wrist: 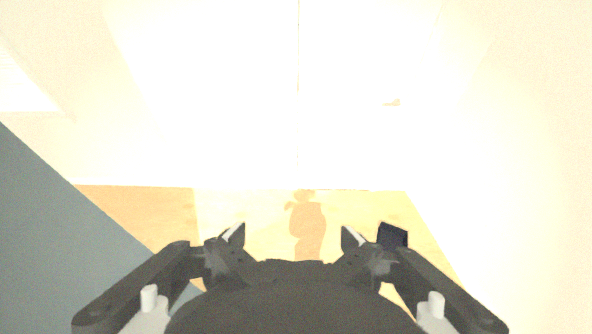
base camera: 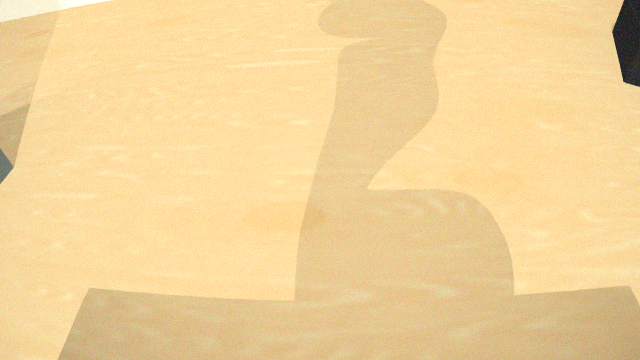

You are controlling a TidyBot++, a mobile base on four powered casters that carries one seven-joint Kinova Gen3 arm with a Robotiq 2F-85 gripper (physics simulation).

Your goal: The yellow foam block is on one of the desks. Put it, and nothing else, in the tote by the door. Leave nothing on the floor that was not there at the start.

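Places are measured from the arm's base along level axes (x right, y ahead, z up), in millimetres.
Where they show: gripper, fingertip midpoint: (wrist: 293, 234).
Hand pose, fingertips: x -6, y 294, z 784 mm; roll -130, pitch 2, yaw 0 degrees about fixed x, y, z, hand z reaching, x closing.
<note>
Each offset is from my fingertips to the top centre of the thing. "*": to the spot under its first point. Level surfaces: height alone.
My gripper (wrist: 293, 234) is open, with its two fingertips wide apart and no object between them. A dark, box-shaped tote @[dx +736, dy +518, dz -1080 mm] (base camera: 631, 47) (wrist: 392, 236) stands on the wooden floor. In the base camera view part of it shows at the upper right edge. In the wrist view it shows just beyond and to the right of my right fingertip, partly hidden by the finger. I cannot see inside it. The yellow foam block does not show in either view.
A grey-blue panel (wrist: 60, 220) (base camera: 4, 167) stands on the left. A bright white door (wrist: 350, 135) with a small handle @[* dx +666, dy +1083, dz -250 mm] (wrist: 392, 103) is ahead, and a pale wall (wrist: 540, 175) runs along the right. The robot's shadow falls on the wooden floor @[dz -1180 mm] (base camera: 175, 150).
</note>
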